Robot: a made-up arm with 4 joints.
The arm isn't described. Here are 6 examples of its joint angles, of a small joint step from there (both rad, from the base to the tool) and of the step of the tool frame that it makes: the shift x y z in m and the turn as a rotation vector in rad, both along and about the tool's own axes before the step.
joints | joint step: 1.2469 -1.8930 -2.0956 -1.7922 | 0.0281 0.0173 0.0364 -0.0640
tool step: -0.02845 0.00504 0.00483 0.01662 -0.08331 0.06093
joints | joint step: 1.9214 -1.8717 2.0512 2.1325 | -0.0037 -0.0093 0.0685 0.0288
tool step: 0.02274 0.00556 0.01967 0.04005 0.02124 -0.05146
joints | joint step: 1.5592 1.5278 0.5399 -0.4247 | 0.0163 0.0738 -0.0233 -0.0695
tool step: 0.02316 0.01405 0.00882 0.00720 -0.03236 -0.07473
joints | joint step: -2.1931 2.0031 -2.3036 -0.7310 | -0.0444 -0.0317 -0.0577 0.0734
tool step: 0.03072 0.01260 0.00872 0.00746 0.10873 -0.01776
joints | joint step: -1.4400 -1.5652 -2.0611 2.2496 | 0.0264 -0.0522 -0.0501 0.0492
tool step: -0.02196 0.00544 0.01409 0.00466 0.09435 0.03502
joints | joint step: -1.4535 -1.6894 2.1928 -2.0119 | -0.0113 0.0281 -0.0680 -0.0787
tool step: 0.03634 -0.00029 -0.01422 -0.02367 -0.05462 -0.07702
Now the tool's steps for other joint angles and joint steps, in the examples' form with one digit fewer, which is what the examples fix.
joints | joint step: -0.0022 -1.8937 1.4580 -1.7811 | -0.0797 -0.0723 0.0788 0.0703
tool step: 0.0059 0.0188 -0.0266 -0.0216 -0.0038 0.0080
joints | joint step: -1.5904 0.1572 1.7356 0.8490 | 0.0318 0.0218 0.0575 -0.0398
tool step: 0.0251 0.0113 0.0006 -0.0156 -0.0124 -0.0564
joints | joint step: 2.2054 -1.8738 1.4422 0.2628 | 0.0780 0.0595 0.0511 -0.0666
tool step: -0.0025 -0.0037 -0.0699 -0.1262 -0.0052 -0.0143
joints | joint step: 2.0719 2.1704 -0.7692 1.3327 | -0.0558 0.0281 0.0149 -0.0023
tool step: 0.0136 0.0045 -0.0067 -0.0161 -0.0449 -0.0584
